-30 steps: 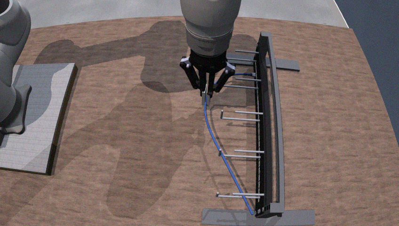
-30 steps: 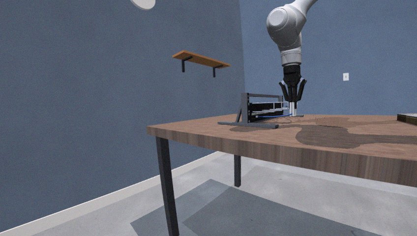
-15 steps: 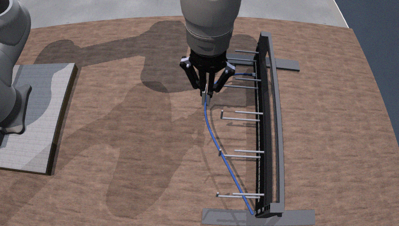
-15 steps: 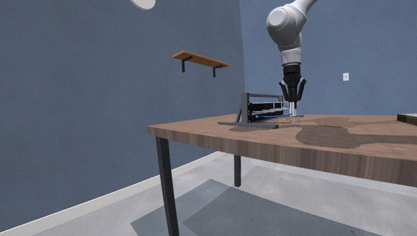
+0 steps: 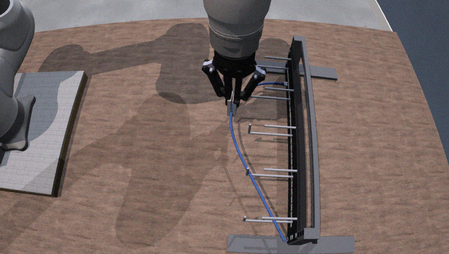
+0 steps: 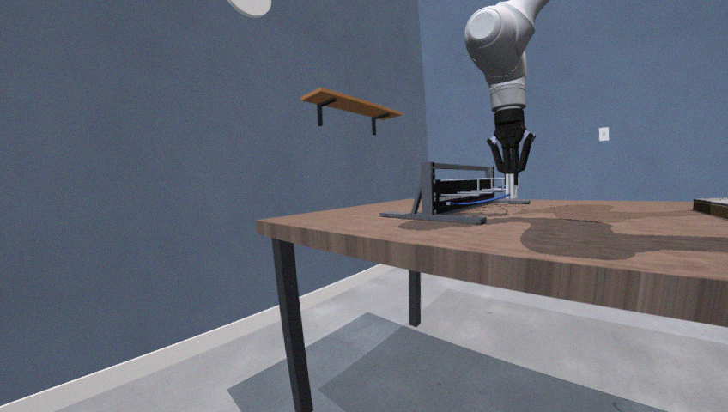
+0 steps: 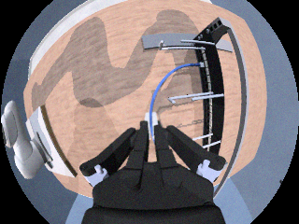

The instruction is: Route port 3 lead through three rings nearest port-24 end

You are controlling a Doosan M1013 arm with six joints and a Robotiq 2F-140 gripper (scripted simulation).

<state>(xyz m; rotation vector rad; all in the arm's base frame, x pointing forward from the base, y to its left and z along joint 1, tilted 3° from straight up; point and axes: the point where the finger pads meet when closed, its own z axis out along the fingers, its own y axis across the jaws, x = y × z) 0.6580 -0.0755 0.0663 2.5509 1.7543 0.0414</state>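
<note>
My gripper is now 140 mm short of the rack, 100 mm to the left of it and 10 mm above it.
</note>
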